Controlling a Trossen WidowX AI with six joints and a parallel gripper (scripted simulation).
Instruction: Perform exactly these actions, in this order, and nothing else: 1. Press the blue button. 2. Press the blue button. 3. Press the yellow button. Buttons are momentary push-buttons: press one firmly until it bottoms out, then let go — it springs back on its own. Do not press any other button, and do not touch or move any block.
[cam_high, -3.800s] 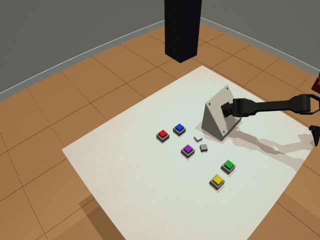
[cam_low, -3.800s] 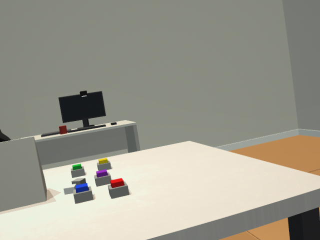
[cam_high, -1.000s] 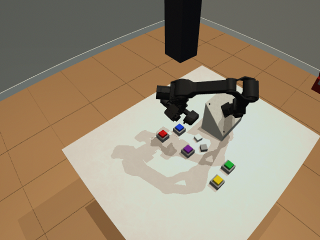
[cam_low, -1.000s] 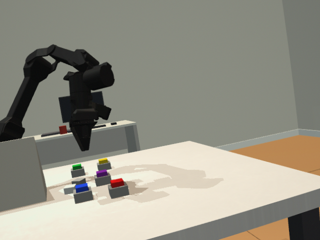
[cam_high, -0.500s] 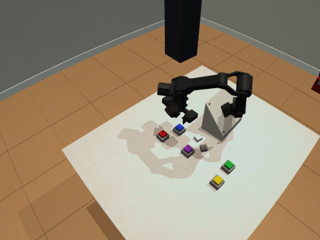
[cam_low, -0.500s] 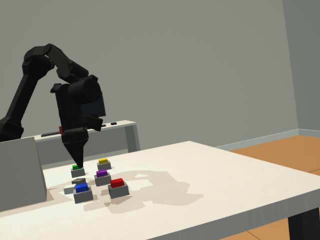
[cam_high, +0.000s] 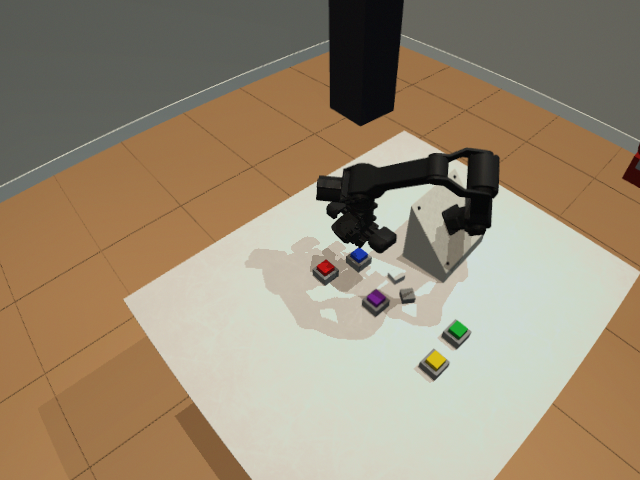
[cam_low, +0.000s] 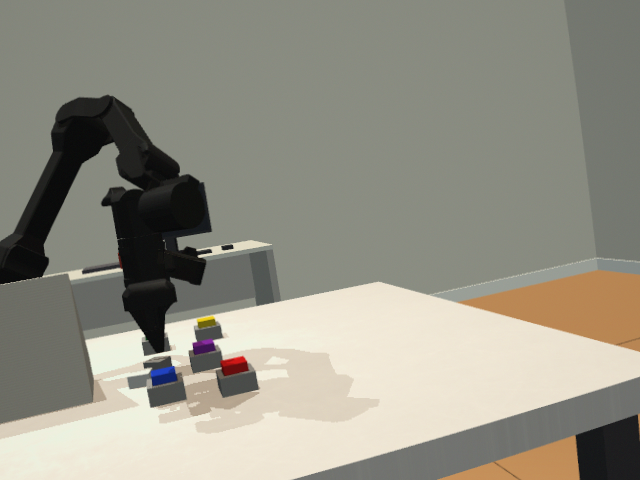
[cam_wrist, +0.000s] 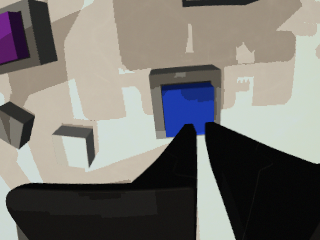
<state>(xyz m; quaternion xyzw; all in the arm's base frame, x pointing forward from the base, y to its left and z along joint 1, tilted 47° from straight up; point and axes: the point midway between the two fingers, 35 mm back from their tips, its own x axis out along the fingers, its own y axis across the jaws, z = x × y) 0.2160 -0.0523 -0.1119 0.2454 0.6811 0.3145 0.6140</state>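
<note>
Now: gripper tip 3 cm above the blue button. From my gripper tip the other things lie so: green button 2 cm behind, 32 cm to the left, 3 cm below; then purple button 6 cm ahead, 13 cm to the left, 3 cm below; then red button 9 cm ahead, 2 cm to the right, 3 cm below.
</note>
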